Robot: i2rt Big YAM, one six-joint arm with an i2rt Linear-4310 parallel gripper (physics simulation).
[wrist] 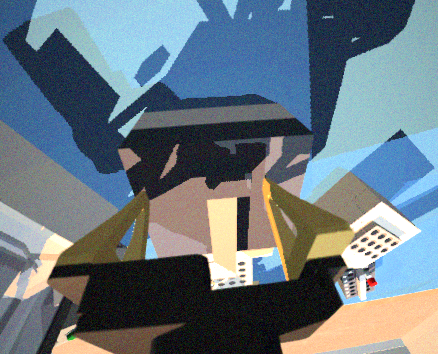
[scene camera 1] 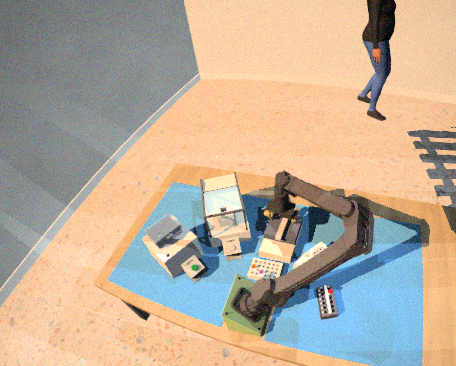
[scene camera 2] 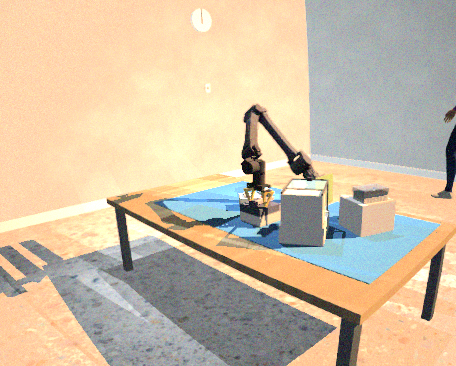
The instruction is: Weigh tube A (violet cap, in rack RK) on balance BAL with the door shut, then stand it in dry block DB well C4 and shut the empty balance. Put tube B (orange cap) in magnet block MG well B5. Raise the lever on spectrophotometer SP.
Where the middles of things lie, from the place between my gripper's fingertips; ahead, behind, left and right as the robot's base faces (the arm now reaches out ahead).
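Scene:
From where my hand is, the lever instrument (scene camera 1: 281, 236) is 30 mm below it, 10 mm to the right of it and 60 mm behind it. The glass-box balance (scene camera 2: 304, 212), that's 30 mm above my hand, 260 mm to the left of it and 40 mm behind it. And then there's the grey-topped white box (scene camera 2: 368, 211), which is 10 mm above my hand, 280 mm behind it and 410 mm to the left of it.

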